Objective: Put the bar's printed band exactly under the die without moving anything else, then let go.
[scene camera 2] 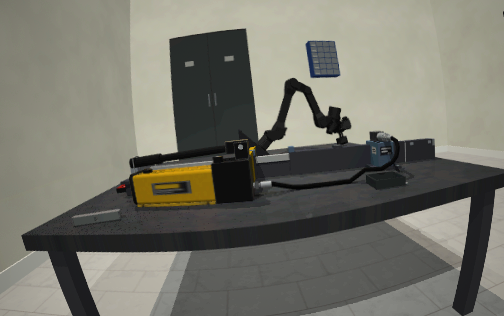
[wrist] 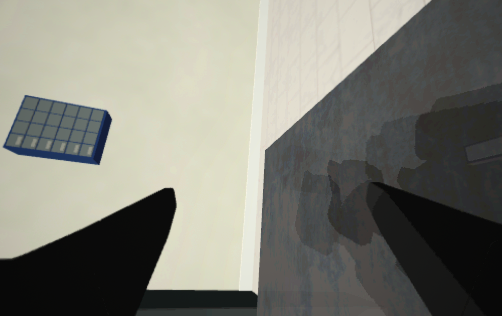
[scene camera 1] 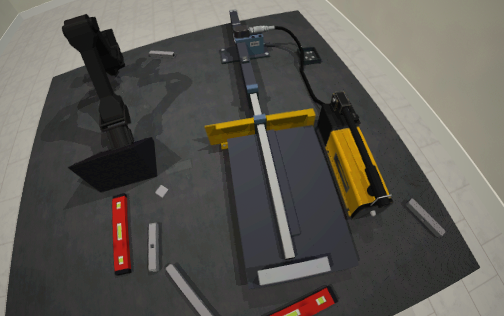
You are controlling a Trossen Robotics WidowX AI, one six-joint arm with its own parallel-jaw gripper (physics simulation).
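Places are measured from the arm's base along level axes (x ahead, y left, z up), in millimetres.
Where they show: gripper, between the fingertips: [wrist: 270, 194]; arm's base, origin of its link: [scene camera 2: 260, 147] [scene camera 1: 123, 146].
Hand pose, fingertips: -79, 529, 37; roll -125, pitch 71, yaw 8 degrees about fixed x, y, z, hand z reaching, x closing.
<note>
Things, the pixels of their top centre, and the offset from my fingertips, as dx, dy, dz. "pt": a spot on its surface instead.
- dark rail, a spot on its surface: [scene camera 2: 325, 159] pt +564, -426, -59
- blue block with a black head, a spot on its surface: [scene camera 2: 380, 151] pt +683, -275, -41
- yellow crosspiece, a spot on its surface: [scene camera 1: 290, 120] pt +571, -678, -42
- yellow-black pump unit, a spot on its surface: [scene camera 2: 175, 186] pt +701, -896, -50
The long pale bar [scene camera 1: 275, 190] [scene camera 2: 272, 158] lies lengthwise over the dark bed, passes the yellow crosspiece and ends on the dark rail [scene camera 1: 247, 70] [scene camera 2: 325, 159]. Its printed band cannot be made out. A blue block with a black head [scene camera 1: 252, 45] [scene camera 2: 380, 151] stands at the rail's far part, beyond the bar's end; the die itself is too small to tell. My gripper [scene camera 2: 342, 141] [wrist: 270, 194] is open and empty, raised above the table on the left side of the rail in scene camera 1, away from the bar.
The yellow crosspiece [scene camera 1: 290, 120] stands across the bed. A yellow-black pump unit [scene camera 1: 352, 167] [scene camera 2: 175, 186] is right of the bed, its black hose [scene camera 1: 301, 70] [scene camera 2: 320, 187] running to the blue block. Red levels [scene camera 1: 120, 220] [scene camera 1: 305, 303] and loose grey pieces [scene camera 1: 153, 250] [scene camera 1: 425, 217] [scene camera 1: 161, 53] lie around.
</note>
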